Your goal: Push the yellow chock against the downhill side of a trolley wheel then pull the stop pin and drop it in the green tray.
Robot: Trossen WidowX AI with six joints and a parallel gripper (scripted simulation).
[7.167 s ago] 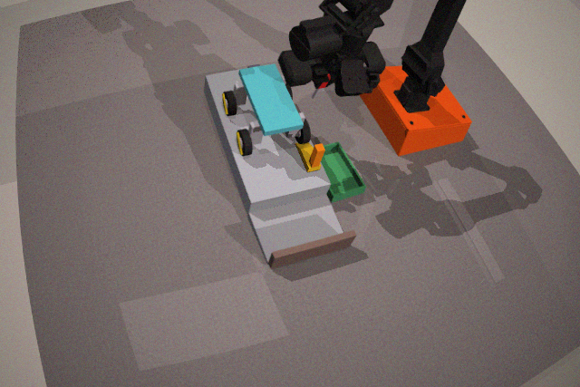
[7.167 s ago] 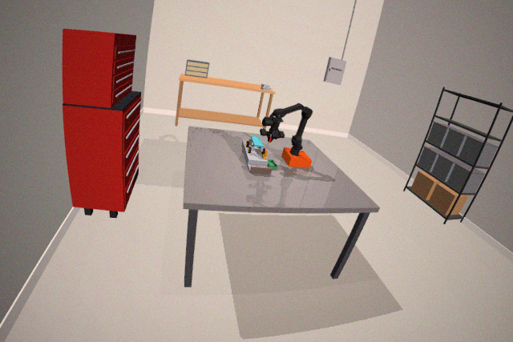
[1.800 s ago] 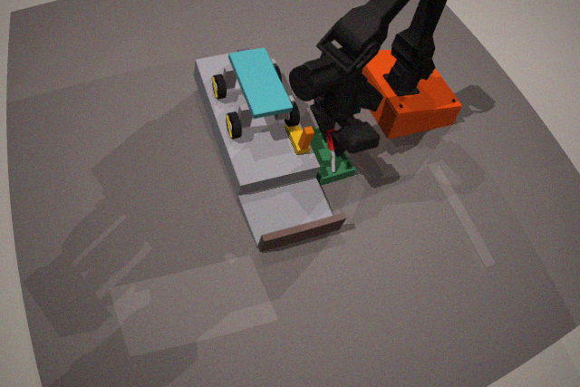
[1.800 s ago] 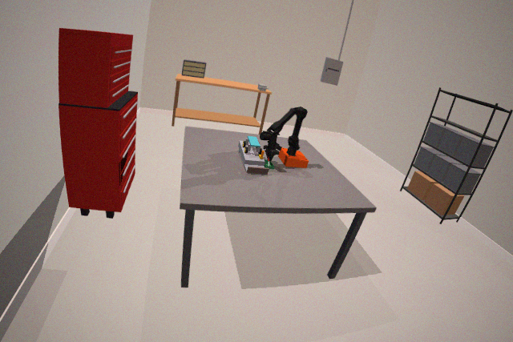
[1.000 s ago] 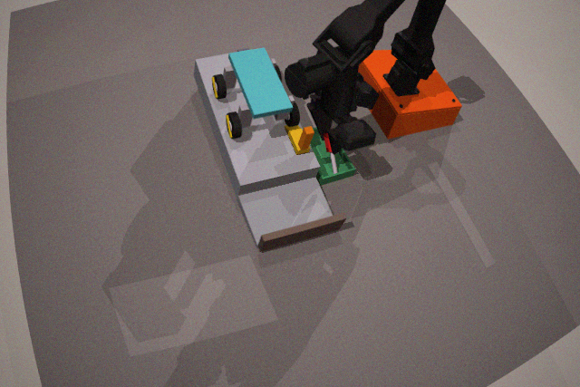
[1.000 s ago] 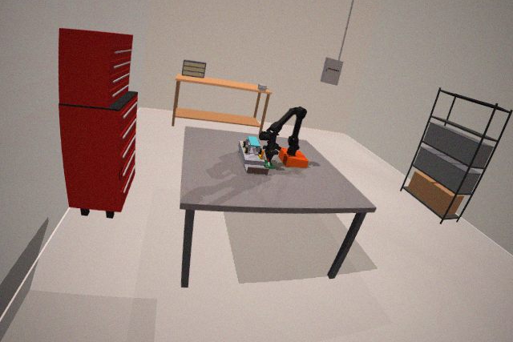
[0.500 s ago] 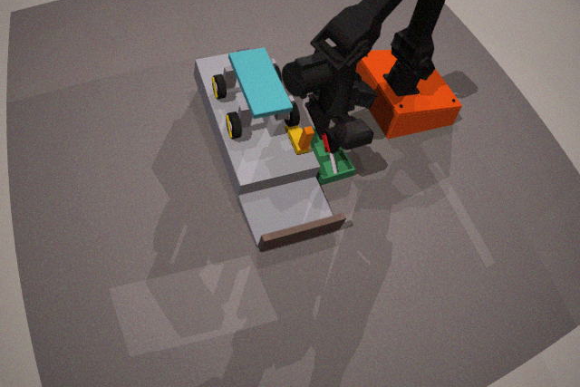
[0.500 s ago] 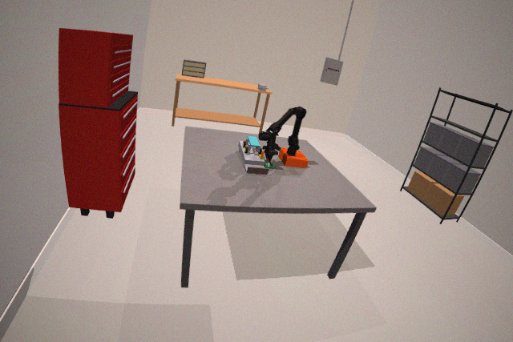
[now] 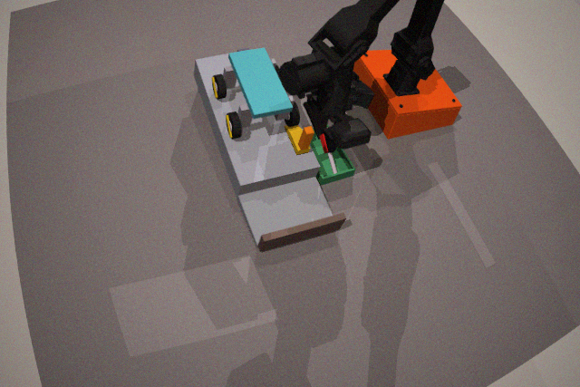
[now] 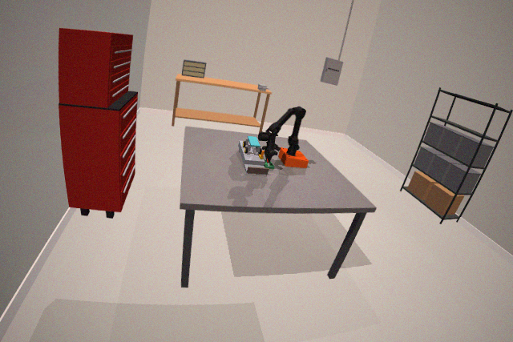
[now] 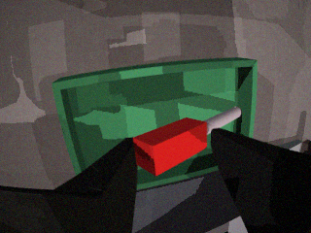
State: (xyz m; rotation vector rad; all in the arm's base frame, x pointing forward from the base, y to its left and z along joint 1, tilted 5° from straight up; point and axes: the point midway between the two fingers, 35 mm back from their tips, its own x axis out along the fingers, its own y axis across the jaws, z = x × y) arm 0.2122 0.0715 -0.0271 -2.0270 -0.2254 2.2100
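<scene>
Now: the red-headed stop pin 20 mm to the left of my gripper tip and 10 mm below it. The rest, counted from my gripper tip: trolley (120 mm ahead, 90 mm to the right, 80 mm above); yellow chock (60 mm ahead, 50 mm above); brown bar (160 mm to the left, 120 mm ahead).
</scene>
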